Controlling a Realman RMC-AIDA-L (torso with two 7-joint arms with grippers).
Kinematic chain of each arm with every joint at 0, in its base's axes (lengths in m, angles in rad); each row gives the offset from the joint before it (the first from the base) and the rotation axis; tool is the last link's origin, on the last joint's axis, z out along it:
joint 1: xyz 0 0 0.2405 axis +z
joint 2: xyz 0 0 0 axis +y
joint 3: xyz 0 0 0.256 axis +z
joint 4: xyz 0 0 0 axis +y
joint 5: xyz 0 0 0.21 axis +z
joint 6: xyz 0 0 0 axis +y
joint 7: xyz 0 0 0.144 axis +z
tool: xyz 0 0 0
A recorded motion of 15 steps. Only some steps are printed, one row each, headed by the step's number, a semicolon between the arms.
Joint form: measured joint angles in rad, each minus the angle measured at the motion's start. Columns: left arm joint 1, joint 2, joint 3, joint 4, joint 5, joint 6, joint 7; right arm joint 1, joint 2, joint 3, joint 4, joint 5, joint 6, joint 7.
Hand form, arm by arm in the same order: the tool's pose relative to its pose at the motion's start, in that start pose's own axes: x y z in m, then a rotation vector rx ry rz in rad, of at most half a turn. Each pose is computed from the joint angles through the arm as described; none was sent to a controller.
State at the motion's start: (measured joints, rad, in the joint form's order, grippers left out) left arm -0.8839 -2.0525 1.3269 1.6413 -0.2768 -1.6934 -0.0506; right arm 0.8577 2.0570 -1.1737 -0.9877 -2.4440 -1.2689 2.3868
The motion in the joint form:
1: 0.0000 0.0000 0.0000 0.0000 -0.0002 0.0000 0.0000; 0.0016 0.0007 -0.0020 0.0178 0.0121 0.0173 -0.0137
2: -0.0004 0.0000 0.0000 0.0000 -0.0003 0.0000 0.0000; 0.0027 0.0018 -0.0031 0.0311 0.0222 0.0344 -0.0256
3: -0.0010 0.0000 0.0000 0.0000 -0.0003 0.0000 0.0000; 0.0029 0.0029 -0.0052 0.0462 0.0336 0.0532 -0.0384
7: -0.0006 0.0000 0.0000 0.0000 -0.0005 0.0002 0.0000; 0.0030 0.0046 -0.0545 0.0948 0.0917 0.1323 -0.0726
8: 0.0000 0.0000 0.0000 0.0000 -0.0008 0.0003 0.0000; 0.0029 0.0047 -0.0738 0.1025 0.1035 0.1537 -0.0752
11: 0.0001 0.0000 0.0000 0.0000 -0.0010 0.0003 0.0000; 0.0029 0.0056 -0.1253 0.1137 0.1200 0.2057 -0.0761
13: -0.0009 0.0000 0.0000 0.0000 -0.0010 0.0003 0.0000; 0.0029 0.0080 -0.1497 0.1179 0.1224 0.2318 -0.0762
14: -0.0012 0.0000 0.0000 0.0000 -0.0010 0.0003 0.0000; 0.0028 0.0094 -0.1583 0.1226 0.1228 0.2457 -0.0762
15: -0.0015 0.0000 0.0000 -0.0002 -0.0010 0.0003 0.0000; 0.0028 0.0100 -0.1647 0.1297 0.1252 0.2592 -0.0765
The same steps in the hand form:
1: 0.0000 0.0000 0.0000 -0.0002 0.0000 0.0000; 0.0005 0.0001 0.0031 -0.0043 -0.0077 -0.0020
2: 0.0001 0.0001 -0.0001 -0.0004 0.0003 0.0003; 0.0003 0.0000 0.0055 -0.0055 -0.0173 -0.0041
3: 0.0003 0.0003 -0.0001 -0.0005 0.0007 0.0007; 0.0008 -0.0002 0.0083 -0.0067 -0.0266 -0.0053
7: 0.0002 0.0002 -0.0001 -0.0006 0.0006 0.0005; 0.0003 0.0041 0.0208 -0.0125 -0.0559 -0.0238
8: 0.0000 0.0001 0.0000 -0.0008 0.0003 0.0001; -0.0002 0.0056 0.0238 -0.0098 -0.0609 -0.0308
11: 0.0000 0.0001 0.0000 -0.0010 0.0002 0.0001; -0.0021 0.0092 0.0307 0.0052 -0.0677 -0.0558
13: 0.0003 0.0003 -0.0001 -0.0012 0.0009 0.0007; -0.0028 0.0112 0.0343 0.0149 -0.0698 -0.0702
14: 0.0004 0.0004 -0.0002 -0.0012 0.0011 0.0010; -0.0026 0.0115 0.0362 0.0206 -0.0712 -0.0732
15: 0.0005 0.0005 -0.0002 -0.0013 0.0011 0.0011; -0.0021 0.0113 0.0379 0.0254 -0.0731 -0.0726

